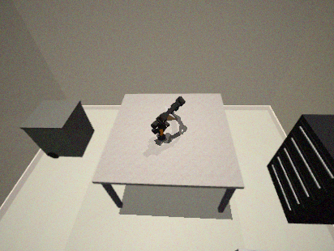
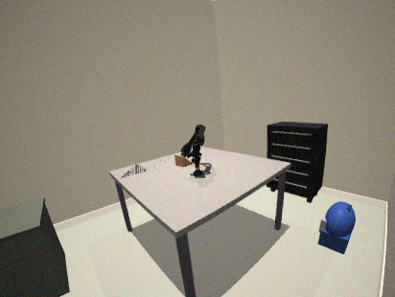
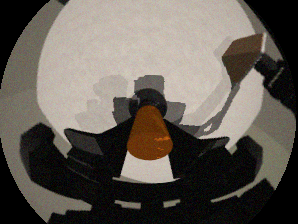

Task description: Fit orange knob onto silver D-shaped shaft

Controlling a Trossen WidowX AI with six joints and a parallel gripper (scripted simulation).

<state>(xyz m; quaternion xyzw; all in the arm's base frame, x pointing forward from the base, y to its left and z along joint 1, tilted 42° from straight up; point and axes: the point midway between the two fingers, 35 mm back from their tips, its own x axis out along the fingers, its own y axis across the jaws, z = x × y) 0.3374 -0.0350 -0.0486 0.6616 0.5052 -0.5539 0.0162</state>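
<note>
Now: the dark round pedestal 40 mm below my gripper tip. Round my gripper tip: orange knob (30 mm above).
</note>
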